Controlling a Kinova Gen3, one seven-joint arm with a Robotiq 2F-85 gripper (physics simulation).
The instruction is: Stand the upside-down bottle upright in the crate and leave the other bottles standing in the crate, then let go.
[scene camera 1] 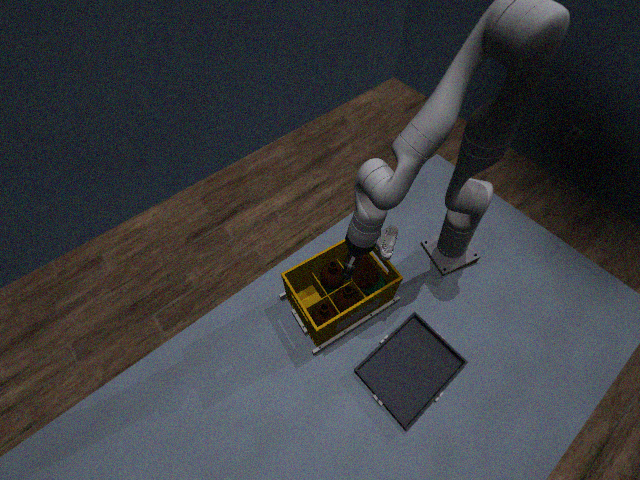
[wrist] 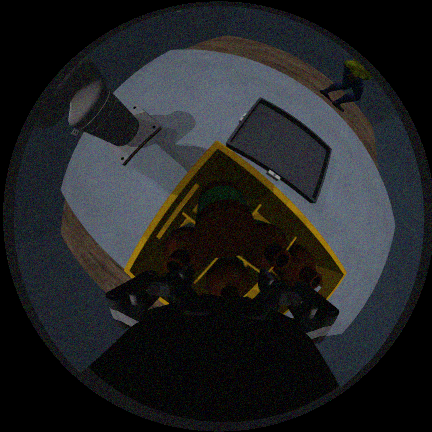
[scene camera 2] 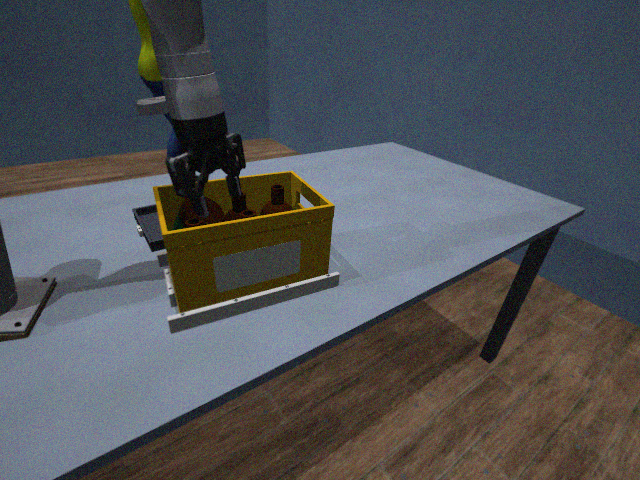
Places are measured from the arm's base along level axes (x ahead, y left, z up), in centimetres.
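Pixels of known places: gripper, between the fingertips: (wrist: 226, 274) (scene camera 2: 220, 205); arm's base, origin of its link: (scene camera 1: 451, 245) (wrist: 124, 130).
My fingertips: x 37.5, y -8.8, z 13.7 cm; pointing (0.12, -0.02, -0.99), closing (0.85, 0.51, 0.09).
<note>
For each thing: its top centre in the pictures, then the offset to it from my fingertips.
- yellow crate, centre of its top: (wrist: 260, 287) (scene camera 2: 241, 195) (scene camera 1: 341, 275) dy +0.9, dx +4.0, dz +0.8 cm
- upside-down bottle, centre of its top: (wrist: 223, 203) (scene camera 2: 184, 196) (scene camera 1: 378, 273) dy +6.1, dx -4.6, dz +0.0 cm
The yellow crate (scene camera 1: 290, 270) (scene camera 2: 248, 263) (wrist: 310, 231) has dividers. The upside-down bottle (scene camera 1: 366, 272) (scene camera 2: 210, 205) (wrist: 225, 220), brown with a green part, is in the crate's end nearest the robot base; its broad end faces up and its neck is hidden. Four other brown bottles stand neck up: one (scene camera 1: 324, 311) (scene camera 2: 277, 196) (wrist: 300, 265) at the far end, one (scene camera 1: 347, 294) (wrist: 270, 242), one (scene camera 1: 333, 276) (wrist: 225, 275), and one (scene camera 2: 195, 222) (wrist: 181, 245) near the upside-down bottle. My gripper (scene camera 1: 349, 266) (scene camera 2: 221, 202) (wrist: 226, 274) is open and empty, fingertips inside the crate's top beside the upside-down bottle; contact cannot be told.
White rails (scene camera 1: 356, 324) (scene camera 2: 253, 302) run along the crate's foot. A dark shallow tray (scene camera 1: 410, 369) (scene camera 2: 148, 226) (wrist: 282, 147) lies on the table beside the crate. The robot base plate (scene camera 1: 448, 266) (scene camera 2: 38, 304) stands near the crate's other end. A person (wrist: 352, 82) stands beyond the table.
</note>
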